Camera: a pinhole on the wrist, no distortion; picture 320 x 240 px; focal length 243.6 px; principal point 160.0 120.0 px. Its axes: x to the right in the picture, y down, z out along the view. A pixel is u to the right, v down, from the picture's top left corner.
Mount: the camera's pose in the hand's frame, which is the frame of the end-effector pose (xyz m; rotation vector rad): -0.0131 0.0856 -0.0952 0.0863 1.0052 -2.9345
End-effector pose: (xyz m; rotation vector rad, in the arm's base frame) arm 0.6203 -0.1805 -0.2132 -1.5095 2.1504 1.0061
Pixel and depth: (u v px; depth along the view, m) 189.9 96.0 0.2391
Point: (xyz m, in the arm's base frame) 0.6667 -0.0777 -0.2695
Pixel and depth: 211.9 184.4 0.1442
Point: 0.6701 -0.1593 -0.1911
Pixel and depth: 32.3 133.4 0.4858
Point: 0.7066 -0.1733 -0.6346
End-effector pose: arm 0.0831 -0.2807 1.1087 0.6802 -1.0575 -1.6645
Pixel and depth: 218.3 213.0 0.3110
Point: -0.0356 -0.1477 0.9592
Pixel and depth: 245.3 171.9 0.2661
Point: 0.0042 -0.1365 1.0264
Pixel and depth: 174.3 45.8 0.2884
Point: -0.0647 -0.1755 1.1711
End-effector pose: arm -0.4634 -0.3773 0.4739 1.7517 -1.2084 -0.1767
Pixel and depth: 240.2 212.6 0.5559
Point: -0.4103 -0.3227 -0.0349
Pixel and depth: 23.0 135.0 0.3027
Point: -0.4025 -0.5753 0.3678
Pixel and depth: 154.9 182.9 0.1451
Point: -0.4471 -0.3629 0.4453
